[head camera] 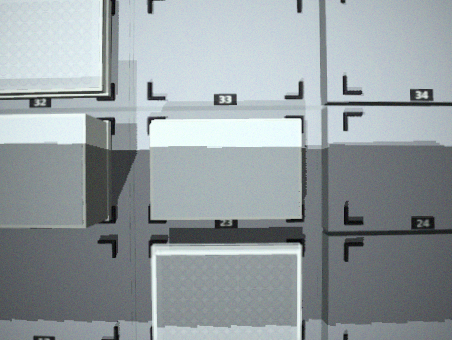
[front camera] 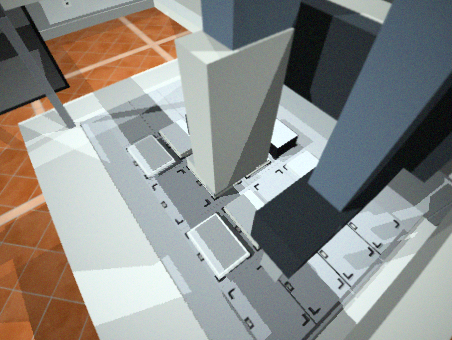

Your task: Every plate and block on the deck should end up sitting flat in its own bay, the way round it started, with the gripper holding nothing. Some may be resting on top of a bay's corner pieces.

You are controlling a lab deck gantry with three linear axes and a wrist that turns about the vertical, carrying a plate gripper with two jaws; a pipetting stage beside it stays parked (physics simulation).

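Frame: origin at the robot's base, x ahead, y left, z up, level; centimetres.
Where they show: robot's base, link origin: (front camera: 127,149).
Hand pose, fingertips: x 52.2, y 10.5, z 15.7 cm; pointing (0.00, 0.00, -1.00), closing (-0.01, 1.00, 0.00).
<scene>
Things, the pixels of their top centre, and the offset from my fingertips. "pt": a spot on its surface instead.
- pale plate, top centre: (head camera: 225,169) (front camera: 253,215) dy +4.5, dx -13.0, dz -14.2 cm
- tall pale block, surface spot: (head camera: 42,185) pt dy +3.4, dx -26.3, dz -11.5 cm
- white plate, top centre: (head camera: 29,43) dy +15.2, dx -29.4, dz -14.2 cm
- bay 33, surface spot: (head camera: 225,50) pt dy +14.9, dx -12.9, dz -15.7 cm
- bay 34, surface spot: (head camera: 400,50) pt dy +14.3, dx +1.7, dz -14.2 cm
- bay 24, surface spot: (head camera: 395,180) pt dy +3.5, dx +1.1, dz -14.2 cm
The gripper's jaws do not show in either view; what they hold, if anything, cannot be seen. In the head view a pale plate (head camera: 226,180) (front camera: 241,214) sits squarely between the corner pieces of bay 23. A white-rimmed plate (head camera: 227,287) (front camera: 218,246) lies straight in the bay below it, its lower part cut off in the head view. A tall pale block (head camera: 42,185) stands left of bay 23. A white plate (head camera: 47,42) lies in bay 32, partly in view. In the front view, another white-rimmed plate (front camera: 151,156), a pale block (front camera: 175,136) and a black-sided, white-topped block (front camera: 284,135) show farther back.
The pale gantry column (front camera: 235,115) hides the middle of the deck in the front view. The dark pipetting stage (front camera: 300,220) hides deck to its right. Corner pieces of bay 33 (head camera: 225,50), bay 34 (head camera: 400,50) and bay 24 (head camera: 395,180) show, with low ledges along the right bays.
</scene>
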